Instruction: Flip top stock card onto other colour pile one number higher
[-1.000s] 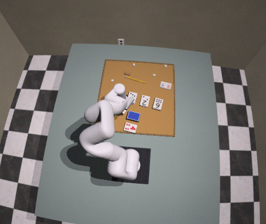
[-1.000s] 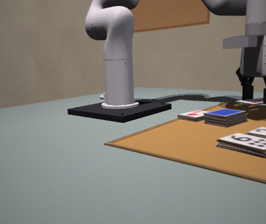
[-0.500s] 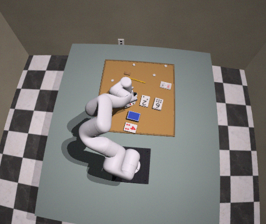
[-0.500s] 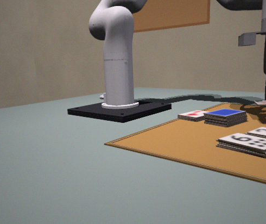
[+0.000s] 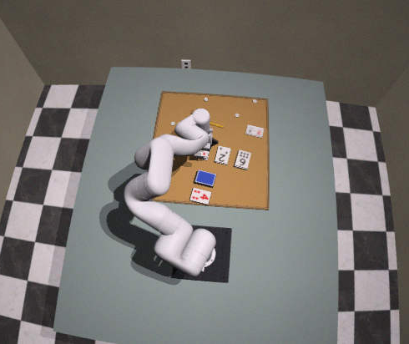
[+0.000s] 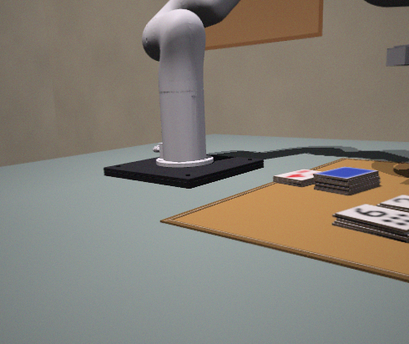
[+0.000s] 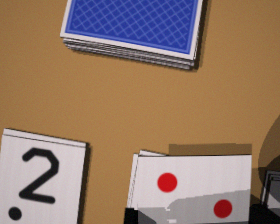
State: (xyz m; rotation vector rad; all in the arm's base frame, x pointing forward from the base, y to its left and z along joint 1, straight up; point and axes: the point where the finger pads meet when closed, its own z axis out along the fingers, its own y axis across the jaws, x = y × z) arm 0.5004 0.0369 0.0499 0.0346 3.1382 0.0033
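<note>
Now: the brown mat 80 mm below my hand, 50 mm ahead of it and 40 mm to the right of it. Also, from my hand: yellow pencil: 180 mm ahead, 60 mm below, 20 mm to the right; red 2 card: 10 mm below; black 4 card: 90 mm to the left, 50 mm below, 30 mm ahead.
</note>
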